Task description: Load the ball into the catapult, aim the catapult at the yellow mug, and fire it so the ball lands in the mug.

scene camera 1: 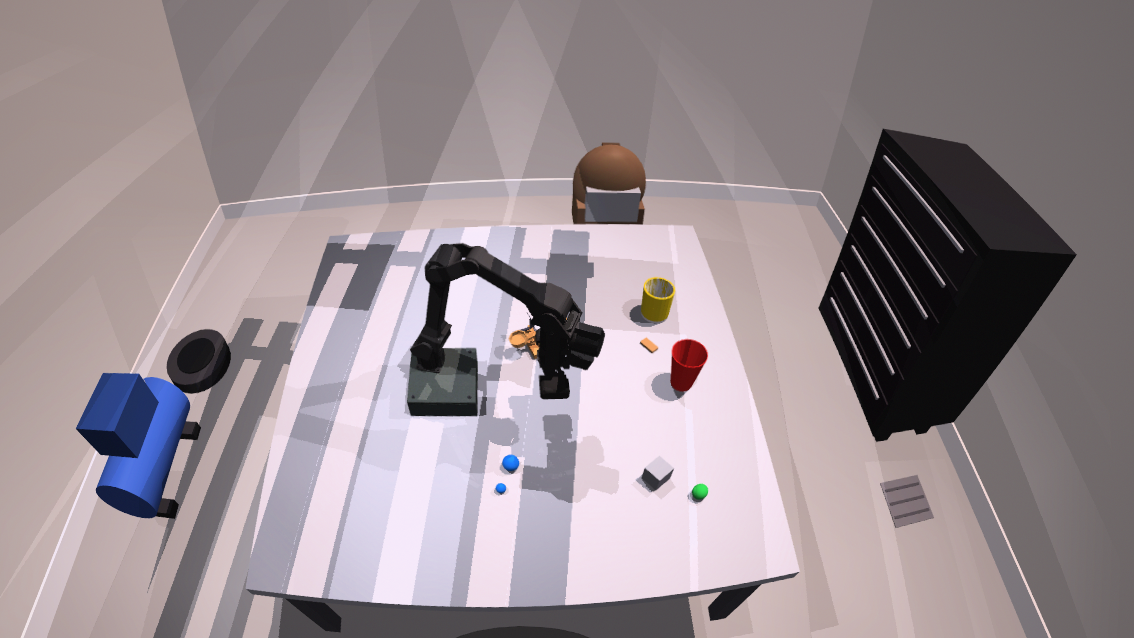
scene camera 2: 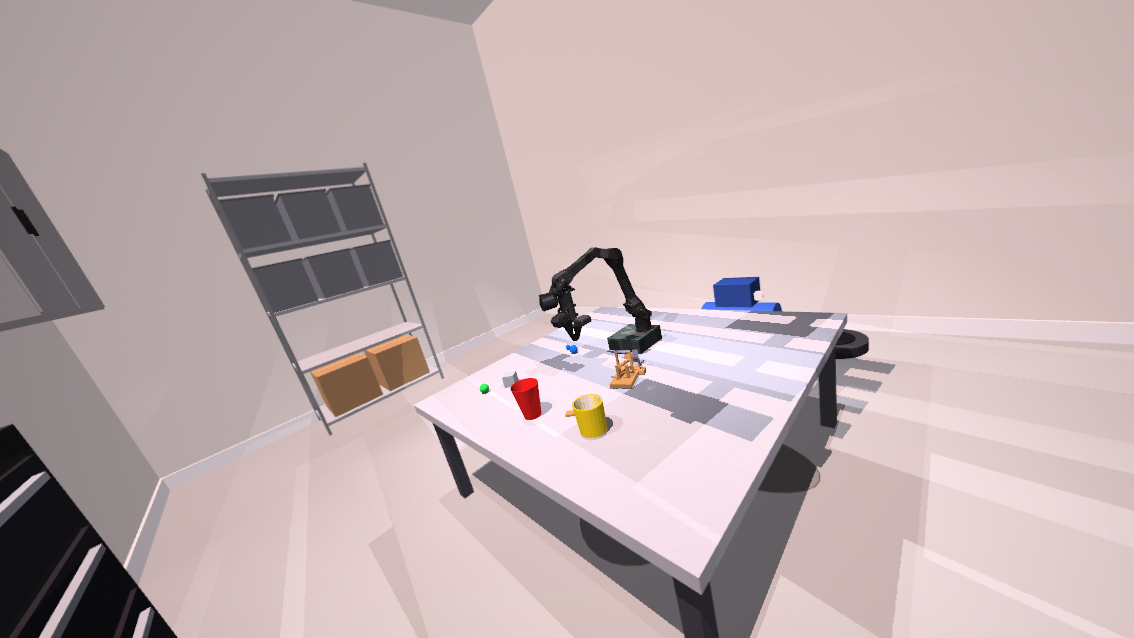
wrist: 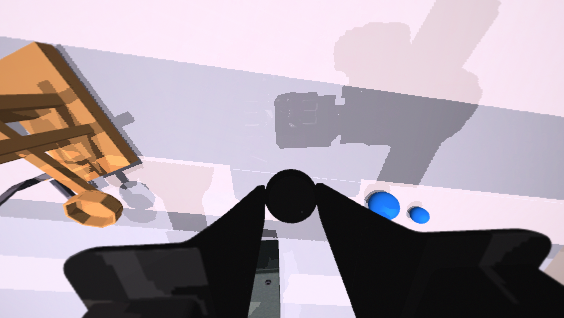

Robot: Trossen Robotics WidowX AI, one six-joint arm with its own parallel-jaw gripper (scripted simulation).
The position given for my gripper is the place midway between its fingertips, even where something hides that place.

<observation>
My gripper (scene camera 1: 550,386) holds a black ball (wrist: 291,196). Further things: a yellow mug (scene camera 2: 589,411) and a red cup (scene camera 1: 688,356).
The red cup is seen too in scene camera 2 (scene camera 2: 526,391). My gripper shows as well in scene camera 2 (scene camera 2: 575,338) and in the wrist view (wrist: 290,190). Scene camera 1 misses the black ball, which is hidden by my gripper. The wrist view misses the yellow mug: it is out of frame.
</observation>
